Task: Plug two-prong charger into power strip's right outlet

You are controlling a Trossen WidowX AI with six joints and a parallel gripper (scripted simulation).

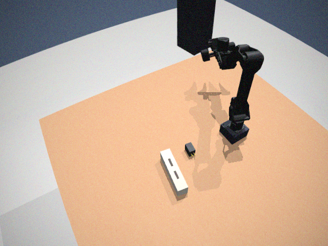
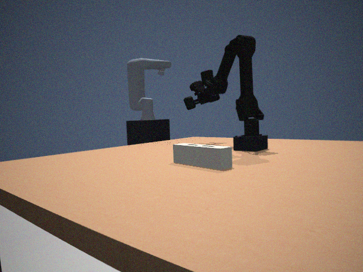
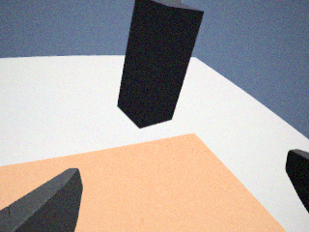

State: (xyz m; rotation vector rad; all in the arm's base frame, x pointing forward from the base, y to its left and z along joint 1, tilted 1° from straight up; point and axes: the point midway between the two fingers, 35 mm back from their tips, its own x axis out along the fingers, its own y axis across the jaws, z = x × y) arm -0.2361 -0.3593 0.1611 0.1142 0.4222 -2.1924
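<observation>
My gripper tip is 500 mm short of the two-prong charger, 330 mm to the right of it and 180 mm above it.
</observation>
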